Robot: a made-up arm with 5 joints.
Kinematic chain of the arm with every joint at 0, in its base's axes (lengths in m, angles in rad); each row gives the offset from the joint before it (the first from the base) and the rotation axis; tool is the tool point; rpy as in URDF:
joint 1: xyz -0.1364 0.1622 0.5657 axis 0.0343 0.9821 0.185
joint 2: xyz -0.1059 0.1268 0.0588 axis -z
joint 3: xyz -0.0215 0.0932 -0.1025 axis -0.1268 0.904 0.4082
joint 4: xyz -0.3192 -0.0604 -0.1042 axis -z
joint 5: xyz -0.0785 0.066 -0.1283 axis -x
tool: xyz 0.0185 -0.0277 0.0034 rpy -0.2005 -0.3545 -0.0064
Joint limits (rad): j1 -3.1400..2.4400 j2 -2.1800..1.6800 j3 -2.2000..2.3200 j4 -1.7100..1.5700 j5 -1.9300..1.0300
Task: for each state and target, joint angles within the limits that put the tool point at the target. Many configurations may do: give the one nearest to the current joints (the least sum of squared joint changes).
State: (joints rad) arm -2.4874 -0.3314 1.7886 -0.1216 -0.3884
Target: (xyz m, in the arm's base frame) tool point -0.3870 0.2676 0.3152
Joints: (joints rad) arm -1.8836 0.1687 2.0119 0.2232 -0.3158
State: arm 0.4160 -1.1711 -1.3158 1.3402 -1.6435
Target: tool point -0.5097 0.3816 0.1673
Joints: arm 0.1170 -1.2731 -1.0560 0.6073 -1.5818
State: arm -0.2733 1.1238 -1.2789 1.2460 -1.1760
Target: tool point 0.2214 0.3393 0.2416
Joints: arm -0.5815 1.1775 -1.0307 0.4377 -1.1622
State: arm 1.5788 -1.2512 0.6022 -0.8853 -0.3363
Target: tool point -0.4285 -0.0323 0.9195
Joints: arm 0.9601 -0.3280 0.6152 -0.9463 -0.2010
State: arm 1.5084 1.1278 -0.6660 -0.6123 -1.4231
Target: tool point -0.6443 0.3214 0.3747
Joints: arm 1.2791 1.3216 -1.0620 -0.8911 -1.7196
